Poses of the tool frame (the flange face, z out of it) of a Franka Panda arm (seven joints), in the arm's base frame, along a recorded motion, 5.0 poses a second.
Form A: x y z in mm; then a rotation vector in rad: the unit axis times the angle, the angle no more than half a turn.
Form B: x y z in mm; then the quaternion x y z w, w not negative. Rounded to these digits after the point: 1 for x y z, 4 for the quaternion.
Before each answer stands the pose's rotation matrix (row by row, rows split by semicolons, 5 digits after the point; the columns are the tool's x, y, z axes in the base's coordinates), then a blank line. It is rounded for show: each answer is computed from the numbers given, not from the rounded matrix.
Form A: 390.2 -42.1 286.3 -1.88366 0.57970 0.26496
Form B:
0.85558 -0.50995 0.08902; -0.26639 -0.28627 0.92037; -0.44386 -0.81117 -0.38078

390.2 -42.1 286.3 -0.7941 0.2444 0.1117 0.5451
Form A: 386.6 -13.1 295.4 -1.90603 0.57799 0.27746
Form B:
0.85504 -0.51332 0.07353; -0.26368 -0.30829 0.91402; -0.44652 -0.80091 -0.39895

386.6 -13.1 295.4 -0.8004 0.2427 0.1165 0.5357
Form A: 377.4 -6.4 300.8 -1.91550 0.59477 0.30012
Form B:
0.84445 -0.53207 0.06167; -0.26650 -0.31750 0.91004; -0.46462 -0.78492 -0.40991

377.4 -6.4 300.8 -0.8019 0.2490 0.1256 0.5285
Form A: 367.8 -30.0 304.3 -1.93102 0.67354 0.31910
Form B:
0.80829 -0.58423 0.07306; -0.31351 -0.32204 0.89331; -0.49837 -0.74496 -0.44346

367.8 -30.0 304.3 -0.8022 0.2798 0.1326 0.5106
